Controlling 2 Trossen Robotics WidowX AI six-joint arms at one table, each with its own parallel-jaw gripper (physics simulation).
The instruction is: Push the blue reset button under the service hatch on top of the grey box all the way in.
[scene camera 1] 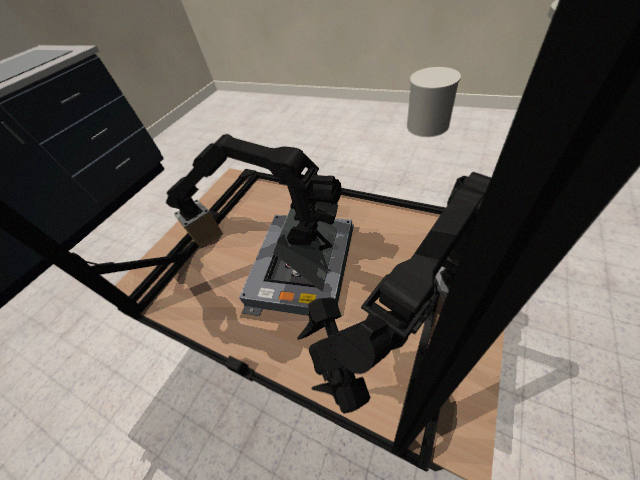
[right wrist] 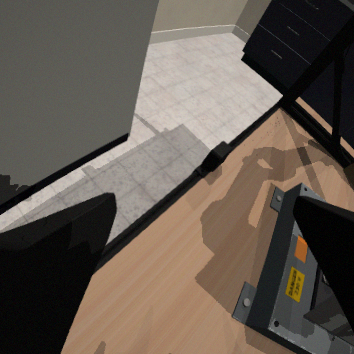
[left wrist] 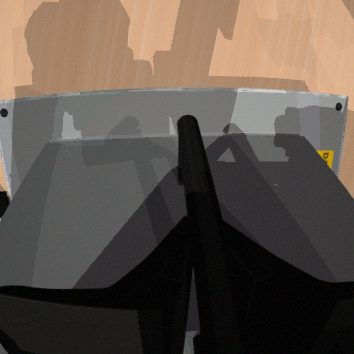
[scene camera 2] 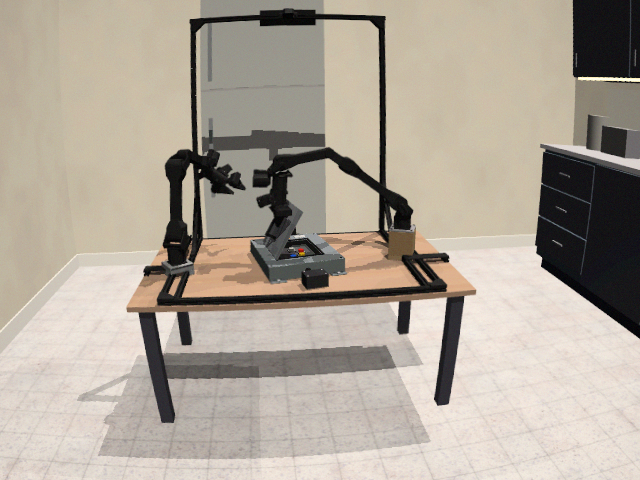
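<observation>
The grey box (scene camera 1: 253, 281) (scene camera 2: 305, 269) (left wrist: 125, 111) (right wrist: 268, 282) lies on the table. Its service hatch (scene camera 1: 310, 265) (scene camera 2: 293, 219) (left wrist: 100, 200) is tilted up over part of the opening. The blue button (scene camera 2: 293, 255) shows in the opening in scene camera 2, small, beside the red button (scene camera 2: 300, 250) and the yellow button (scene camera 2: 301, 254); how deep it sits is too small to tell. My left gripper (scene camera 1: 310, 237) (scene camera 2: 275, 230) (left wrist: 199, 223) is shut on the hatch's black handle. My right gripper (scene camera 1: 306, 363) (scene camera 2: 237, 189) (right wrist: 206, 203) is open and empty, raised apart from the box.
A small black block (scene camera 2: 315, 279) is near the box at the table edge in scene camera 2. A black frame (scene camera 1: 392, 198) (scene camera 2: 382, 129) runs around and above the wooden table (scene camera 1: 279, 341) (scene camera 2: 361, 281). The left arm stands on a brown block (scene camera 1: 204, 229) (scene camera 2: 401, 242).
</observation>
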